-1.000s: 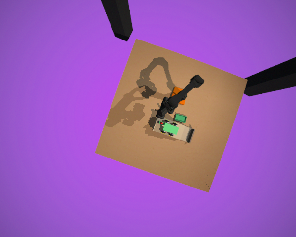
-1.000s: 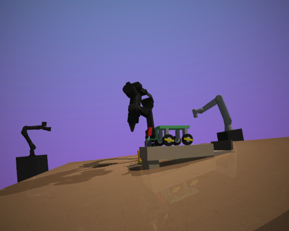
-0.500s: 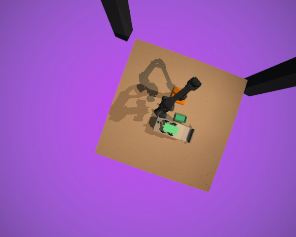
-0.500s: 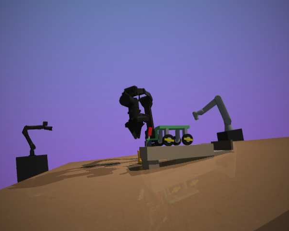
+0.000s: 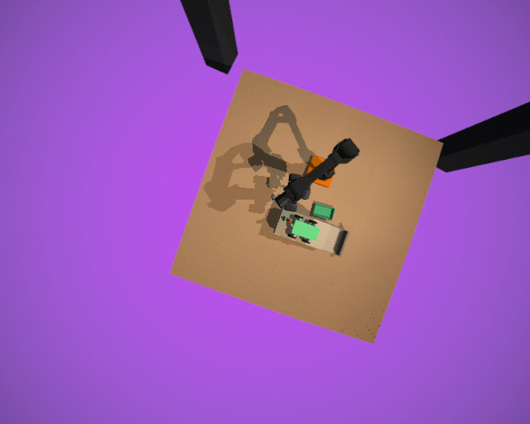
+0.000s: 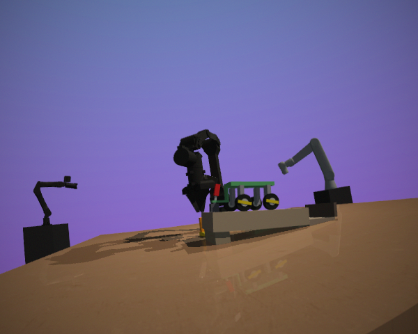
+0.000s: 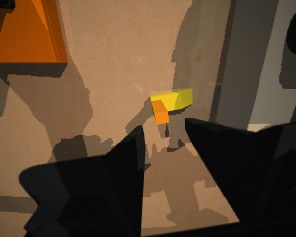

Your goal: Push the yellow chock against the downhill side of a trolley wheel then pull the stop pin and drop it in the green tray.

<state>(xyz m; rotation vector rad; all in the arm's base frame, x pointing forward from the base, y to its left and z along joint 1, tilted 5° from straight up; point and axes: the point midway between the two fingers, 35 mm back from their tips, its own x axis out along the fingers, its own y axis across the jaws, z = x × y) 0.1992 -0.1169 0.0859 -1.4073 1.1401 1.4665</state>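
The yellow chock lies 20 mm ahead of my gripper tip, 10 mm to the left of it and 60 mm below it. Also, from my gripper tip: red-headed stop pin 130 mm ahead, 40 mm to the left, 40 mm above; then trolley 140 mm ahead, 140 mm to the left, 30 mm above; then dark end block 110 mm ahead, 400 mm to the left, 50 mm below.
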